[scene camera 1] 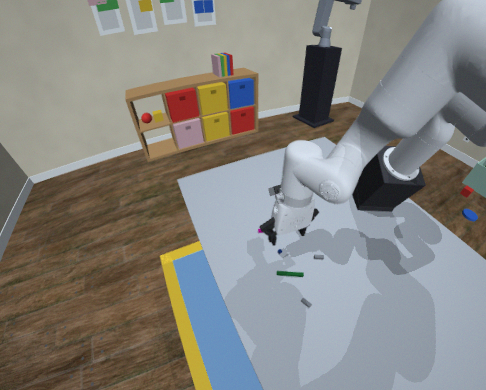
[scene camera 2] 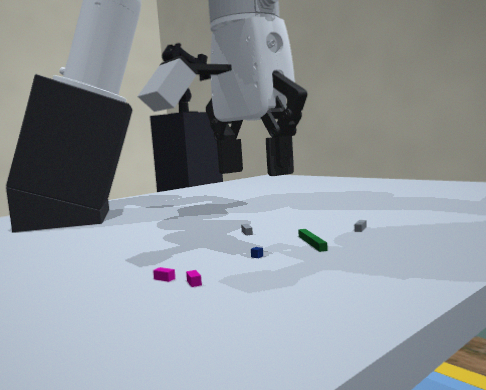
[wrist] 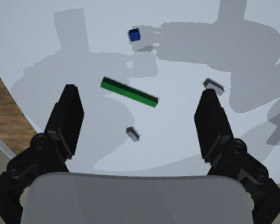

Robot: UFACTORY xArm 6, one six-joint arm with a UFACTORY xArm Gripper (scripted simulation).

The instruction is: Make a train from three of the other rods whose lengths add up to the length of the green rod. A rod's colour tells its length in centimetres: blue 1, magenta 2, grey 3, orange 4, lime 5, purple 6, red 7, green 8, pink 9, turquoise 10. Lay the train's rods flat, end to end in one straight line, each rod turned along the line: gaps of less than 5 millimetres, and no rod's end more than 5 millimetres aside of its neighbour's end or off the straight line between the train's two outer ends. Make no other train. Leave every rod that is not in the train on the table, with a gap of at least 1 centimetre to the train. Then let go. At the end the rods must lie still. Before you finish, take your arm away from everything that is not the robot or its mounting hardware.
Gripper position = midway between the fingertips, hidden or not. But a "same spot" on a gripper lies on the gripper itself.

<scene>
My gripper shows in scene camera 1, in scene camera 2 and in the wrist view (139,100). One and the same spot on my gripper: (scene camera 1: 264,227) is (scene camera 2: 299,86).
</scene>
